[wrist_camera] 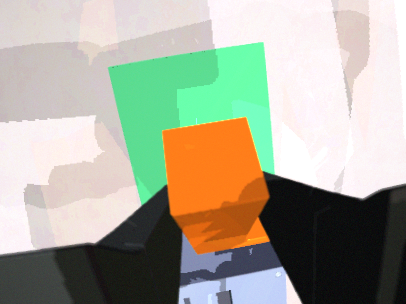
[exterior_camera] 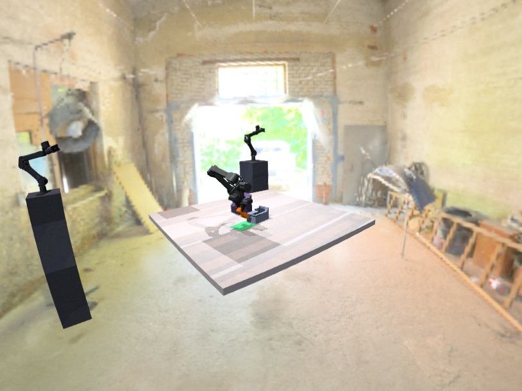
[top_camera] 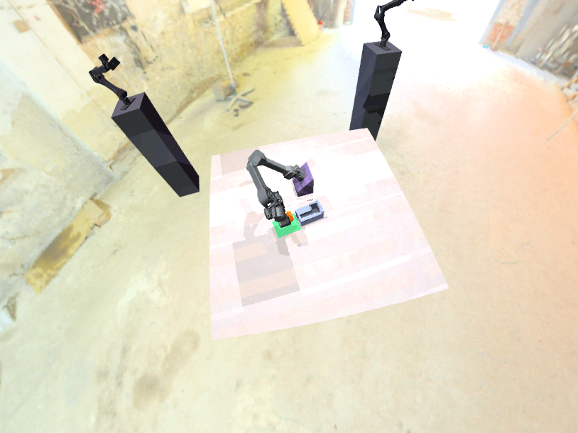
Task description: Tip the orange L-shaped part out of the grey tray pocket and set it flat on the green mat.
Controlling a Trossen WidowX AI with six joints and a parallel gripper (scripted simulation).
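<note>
Right now the green mat is 130 mm below my gripper tip and 20 mm to the left of it. Also, from my gripper tip: orange L-shaped part 30 mm to the left, 30 mm below, 20 mm behind.
</note>
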